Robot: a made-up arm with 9 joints. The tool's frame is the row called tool.
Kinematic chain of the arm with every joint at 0, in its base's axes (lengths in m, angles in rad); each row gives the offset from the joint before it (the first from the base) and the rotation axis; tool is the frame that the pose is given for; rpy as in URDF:
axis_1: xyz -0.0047 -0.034 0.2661 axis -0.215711 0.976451 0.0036
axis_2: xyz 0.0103 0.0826 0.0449 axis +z
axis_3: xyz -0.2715 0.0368 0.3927 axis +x
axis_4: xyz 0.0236 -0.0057 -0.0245 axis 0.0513 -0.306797 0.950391
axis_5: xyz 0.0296 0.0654 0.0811 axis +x
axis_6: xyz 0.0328 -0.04 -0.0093 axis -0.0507 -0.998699 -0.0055
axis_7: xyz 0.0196 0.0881 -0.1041 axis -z
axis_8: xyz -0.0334 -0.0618 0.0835 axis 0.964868 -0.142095 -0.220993
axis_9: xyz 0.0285 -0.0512 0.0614 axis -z
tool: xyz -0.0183 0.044 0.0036 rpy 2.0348 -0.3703 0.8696
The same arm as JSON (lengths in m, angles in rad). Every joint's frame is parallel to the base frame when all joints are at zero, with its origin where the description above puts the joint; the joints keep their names.
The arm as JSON. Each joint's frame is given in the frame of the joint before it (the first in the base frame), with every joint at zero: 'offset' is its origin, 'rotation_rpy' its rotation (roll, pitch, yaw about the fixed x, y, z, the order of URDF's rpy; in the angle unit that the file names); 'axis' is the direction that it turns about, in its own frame. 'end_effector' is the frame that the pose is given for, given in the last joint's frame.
{"length_unit": "m", "angle_unit": "rad", "chain": [
  {"id": "axis_1", "offset": [-0.0047, -0.034, 0.2661], "rotation_rpy": [0.0, 0.0, 0.0], "axis": [-0.21569, 0.976455, 0.0036]},
  {"id": "axis_2", "offset": [0.0103, 0.0826, 0.0449], "rotation_rpy": [0.0, 0.0, 0.0], "axis": "+z"},
  {"id": "axis_3", "offset": [-0.2715, 0.0368, 0.3927], "rotation_rpy": [0.0, 0.0, 0.0], "axis": "+x"},
  {"id": "axis_4", "offset": [0.0236, -0.0057, -0.0245], "rotation_rpy": [0.0, 0.0, 0.0], "axis": [0.0513, -0.306797, 0.950391]},
  {"id": "axis_5", "offset": [0.0296, 0.0654, 0.0811], "rotation_rpy": [0.0, 0.0, 0.0], "axis": "+x"},
  {"id": "axis_6", "offset": [0.0328, -0.04, -0.0093], "rotation_rpy": [0.0, 0.0, 0.0], "axis": [-0.0507, -0.998699, -0.0055]},
  {"id": "axis_7", "offset": [0.0196, 0.0881, -0.1041], "rotation_rpy": [0.0, 0.0, 0.0], "axis": "-z"},
  {"id": "axis_8", "offset": [-0.0334, -0.0618, 0.0835], "rotation_rpy": [0.0, 0.0, 0.0], "axis": [0.964868, -0.142095, -0.220993]},
  {"id": "axis_9", "offset": [0.0285, -0.0512, 0.0614], "rotation_rpy": [0.0, 0.0, 0.0], "axis": "-z"}
], "end_effector": {"offset": [-0.0183, 0.044, 0.0036], "rotation_rpy": [2.0348, -0.3703, 0.8696]}}

